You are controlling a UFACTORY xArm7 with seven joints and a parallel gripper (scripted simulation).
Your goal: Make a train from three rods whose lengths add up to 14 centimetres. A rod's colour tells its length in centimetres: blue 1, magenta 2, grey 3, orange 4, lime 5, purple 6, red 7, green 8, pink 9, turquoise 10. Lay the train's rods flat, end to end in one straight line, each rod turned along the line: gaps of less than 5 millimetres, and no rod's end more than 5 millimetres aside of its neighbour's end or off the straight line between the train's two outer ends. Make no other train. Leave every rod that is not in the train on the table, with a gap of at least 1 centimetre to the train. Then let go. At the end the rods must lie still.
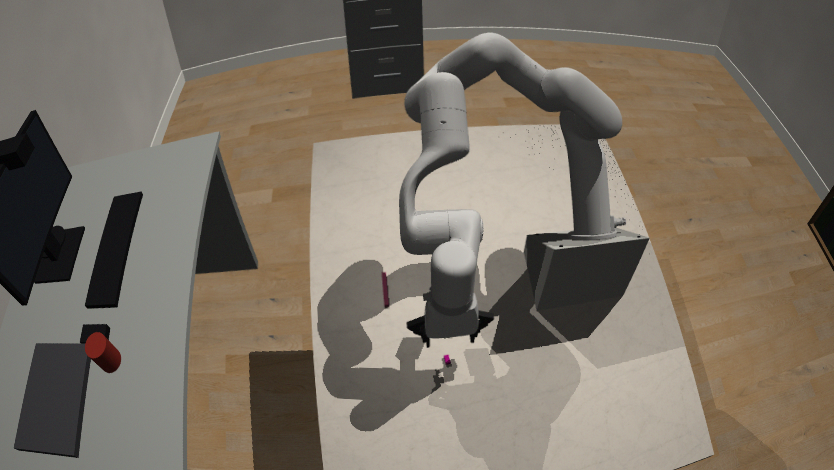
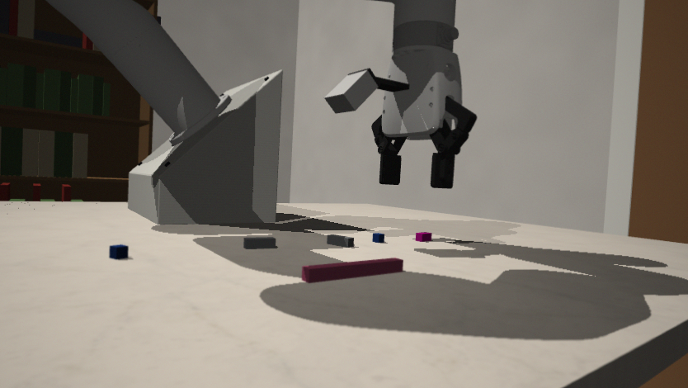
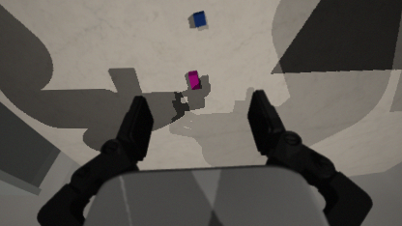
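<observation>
My hand is 70 mm above the magenta rod, 20 mm to the right of it and 10 mm short of it. From my hand the other things lie so: pink rod (190 mm to the right, 110 mm ahead, 70 mm below); then grey rod (200 mm to the right, 70 mm below, 30 mm behind).
</observation>
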